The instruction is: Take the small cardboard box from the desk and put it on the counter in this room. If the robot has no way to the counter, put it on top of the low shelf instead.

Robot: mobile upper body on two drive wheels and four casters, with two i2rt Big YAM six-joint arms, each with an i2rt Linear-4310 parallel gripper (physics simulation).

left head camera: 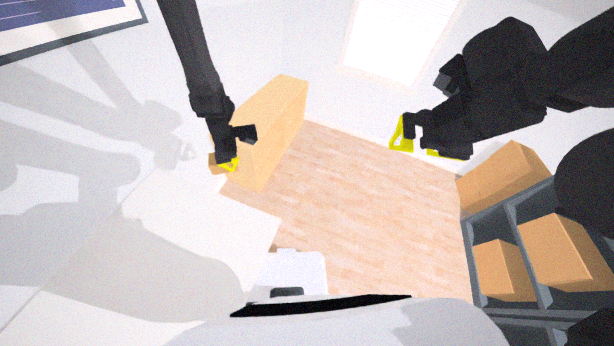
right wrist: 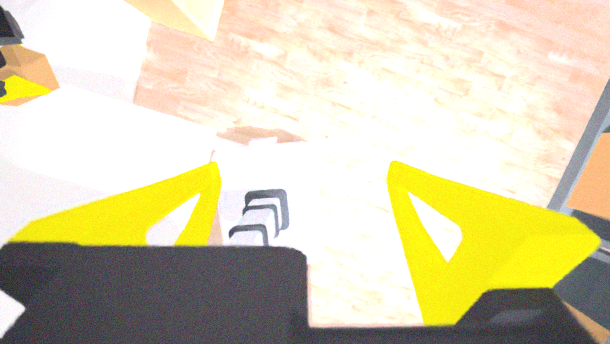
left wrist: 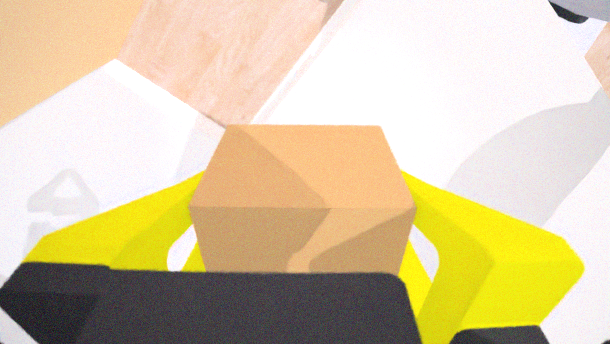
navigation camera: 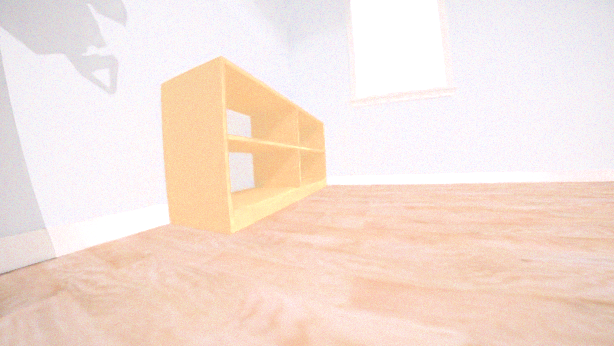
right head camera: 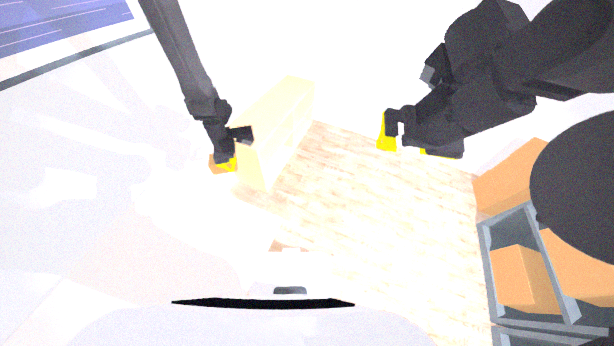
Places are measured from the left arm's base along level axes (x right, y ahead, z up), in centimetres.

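Pixels of known places: left gripper, fingertip midpoint: [left head camera: 231,164] [right wrist: 40,74] [left wrist: 303,173] [right head camera: 231,164]; right gripper, fingertip midpoint: [left head camera: 408,149] [right wrist: 304,170] [right head camera: 399,147].
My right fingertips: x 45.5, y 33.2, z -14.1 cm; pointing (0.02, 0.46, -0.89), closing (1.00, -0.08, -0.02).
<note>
For each thing: its top centre in the pictures, then the offset to it from my right fingertips. "spot": a spot on its surface instead. Level surfaces: height alone.
- small cardboard box, top centre: [left wrist: 303,313] [left head camera: 221,157] [right head camera: 221,157] dx -47.4, dy +15.7, dz -23.2 cm
- white desk, surface height: dz -54.8 cm
- window, surface spot: [navigation camera: 398,45] spot: dx +71.2, dy +154.0, dz +1.6 cm
- Wooden floor, surface height: dz -126.8 cm
My left gripper [left head camera: 225,164] [right head camera: 223,164] [left wrist: 303,173] is shut on the small cardboard box [left head camera: 216,165] [right head camera: 215,165] [left wrist: 310,165] [right wrist: 37,67]. The box is held between the yellow fingers, over the white desk [left head camera: 200,225] [left wrist: 400,75]. The low wooden shelf [left head camera: 272,120] [right head camera: 267,115] [navigation camera: 195,150] stands on the floor beyond the desk, along the wall; in the left head camera it shows behind and right of the held box. My right gripper [left head camera: 420,147] [right head camera: 407,147] [right wrist: 304,170] is open, with nothing between its fingers. The counter does not show in a way I can identify.
A grey rack [left head camera: 467,250] [right head camera: 487,270] with several larger cardboard boxes [left head camera: 500,175] [right head camera: 515,275] stands at the right. A window [left head camera: 400,40] [navigation camera: 398,45] is in the far wall. A framed picture [left head camera: 75,37] hangs at the upper left. Wooden floor [left head camera: 360,210] [navigation camera: 400,260] lies between shelf and rack.
</note>
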